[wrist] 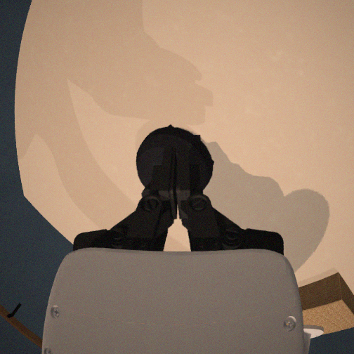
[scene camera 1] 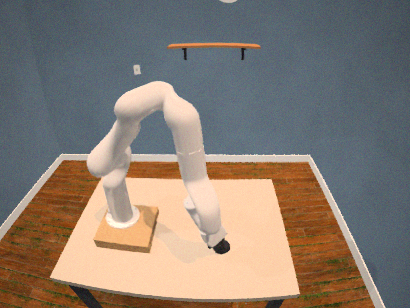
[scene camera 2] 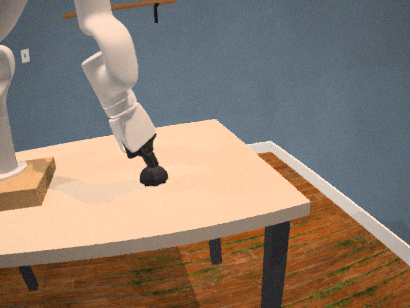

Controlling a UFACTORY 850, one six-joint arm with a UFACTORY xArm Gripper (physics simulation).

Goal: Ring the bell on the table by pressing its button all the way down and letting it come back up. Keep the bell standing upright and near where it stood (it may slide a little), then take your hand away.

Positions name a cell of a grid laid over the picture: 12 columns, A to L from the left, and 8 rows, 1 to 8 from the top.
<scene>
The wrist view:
my gripper: G4
black domed bell: F4
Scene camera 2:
my gripper: E5
</scene>
